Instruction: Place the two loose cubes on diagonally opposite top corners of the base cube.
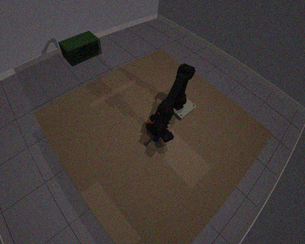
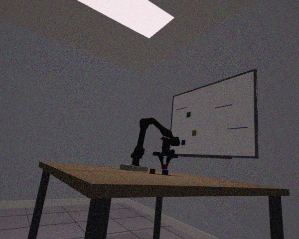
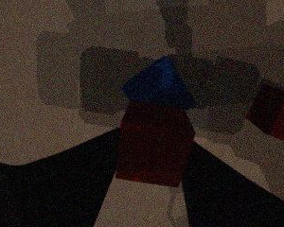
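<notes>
My gripper tip is 4 cm above the blue cube and 2 cm short of it.
</notes>
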